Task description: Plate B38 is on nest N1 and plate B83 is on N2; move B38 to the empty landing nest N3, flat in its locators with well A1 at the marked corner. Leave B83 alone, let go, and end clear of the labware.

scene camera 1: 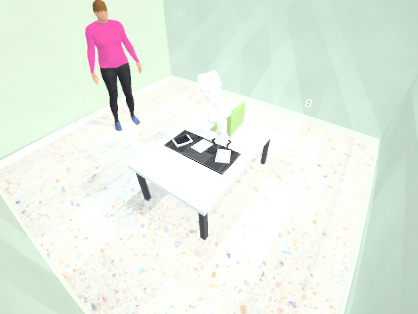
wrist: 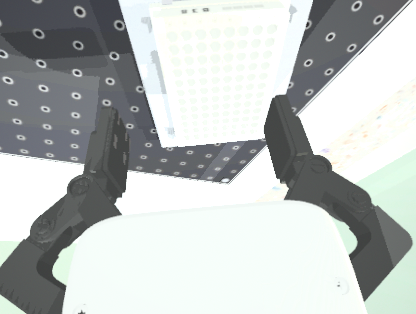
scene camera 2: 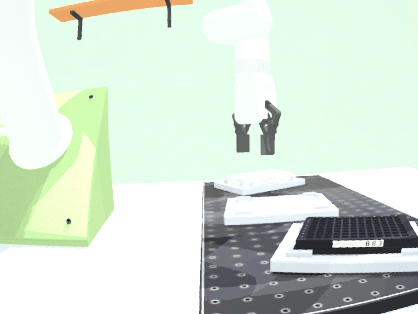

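Note:
The pale plate B38 (scene camera 1: 223, 157) (scene camera 2: 261, 177) (wrist: 220, 75) sits on white nest N1 (scene camera 2: 245, 189) at the far end of the board. The empty white nest N3 (scene camera 1: 201, 146) (scene camera 2: 280, 210) is in the middle. The black plate B83 (scene camera 1: 182, 139) (scene camera 2: 355, 229) sits on white nest N2 (scene camera 2: 340, 265), nearest scene camera 2. My gripper (scene camera 2: 255, 144) (wrist: 196, 117) is open and empty, above the height of the plates. In the wrist view B38 shows beyond the fingers, slightly right of their middle, its label edge at the top. The A1 corner marks cannot be read.
The dark perforated board (scene camera 1: 200, 159) (scene camera 2: 240, 260) (wrist: 60, 60) carries the nests on a white table (scene camera 1: 175, 175). A green angled block (scene camera 1: 237, 120) (scene camera 2: 100, 175) stands beside the board. An orange shelf (scene camera 2: 120, 7) hangs on the wall. A person in pink (scene camera 1: 111, 45) stands beyond the table.

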